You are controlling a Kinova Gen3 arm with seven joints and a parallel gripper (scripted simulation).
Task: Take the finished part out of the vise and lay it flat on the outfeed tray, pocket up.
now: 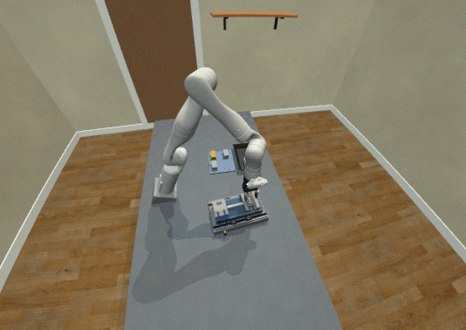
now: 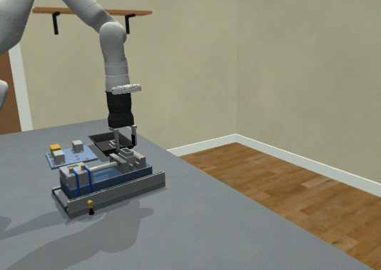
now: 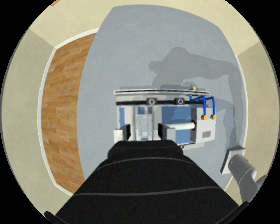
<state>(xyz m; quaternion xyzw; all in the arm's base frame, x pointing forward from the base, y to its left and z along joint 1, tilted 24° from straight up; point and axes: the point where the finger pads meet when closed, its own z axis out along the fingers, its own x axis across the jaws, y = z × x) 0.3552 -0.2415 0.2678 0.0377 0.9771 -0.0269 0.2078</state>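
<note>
My gripper is now 110 mm above the rail, 80 mm to the left of it and 80 mm past it. Also, from my hand: light blue fixture plate: 380 mm to the left, 140 mm below, 40 mm behind.
</note>
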